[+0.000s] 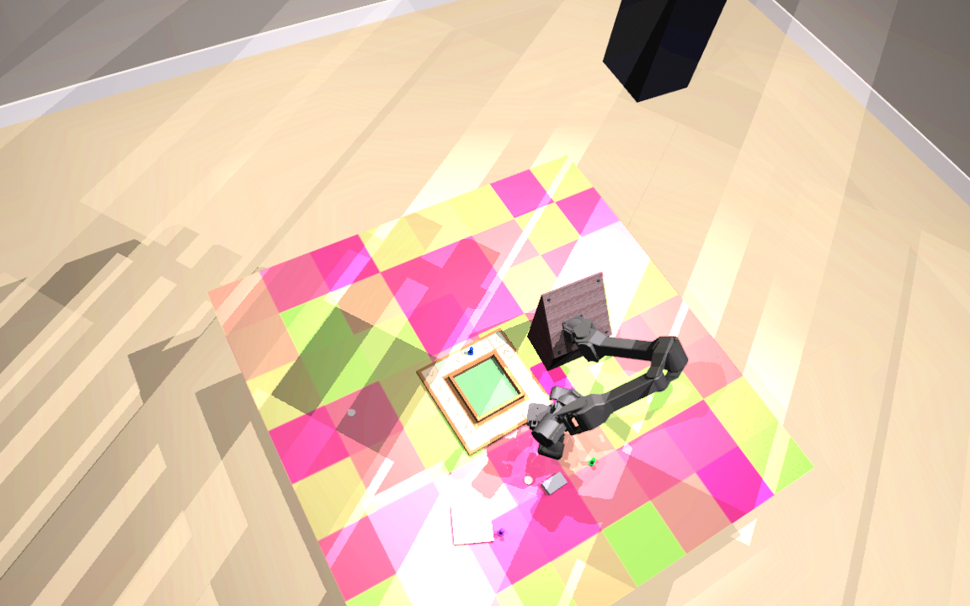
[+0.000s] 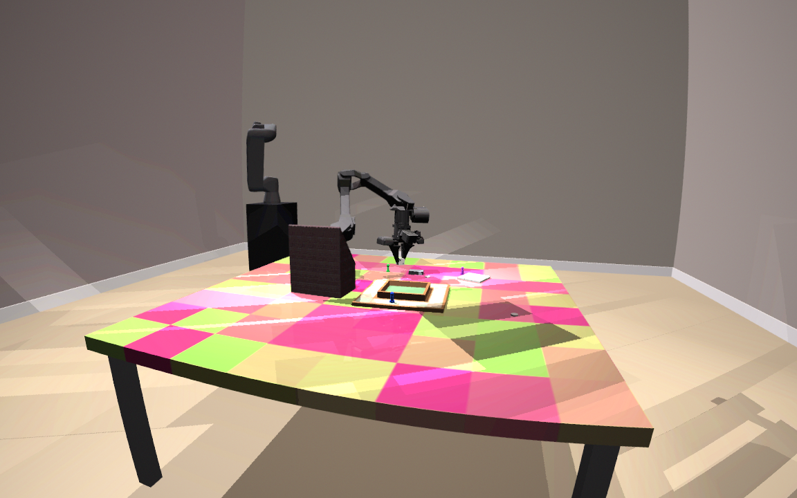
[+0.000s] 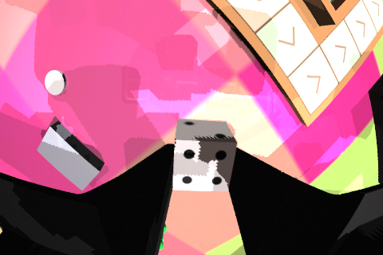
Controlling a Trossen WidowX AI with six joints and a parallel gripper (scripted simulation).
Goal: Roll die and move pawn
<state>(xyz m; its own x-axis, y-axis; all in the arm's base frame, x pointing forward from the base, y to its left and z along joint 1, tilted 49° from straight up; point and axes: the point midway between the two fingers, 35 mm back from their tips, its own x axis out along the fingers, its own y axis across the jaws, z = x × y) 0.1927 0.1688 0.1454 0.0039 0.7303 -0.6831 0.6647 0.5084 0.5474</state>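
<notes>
My gripper tip is 70 mm short of the blue pawn, 320 mm to the left of it and 40 mm above it. Round my gripper tip: green dice tray (80 mm ahead, 210 mm to the right, 60 mm below); then green pin (80 mm behind, 110 mm to the left, 60 mm below); then purple pin (230 mm ahead, 160 mm to the left, 60 mm below).
</notes>
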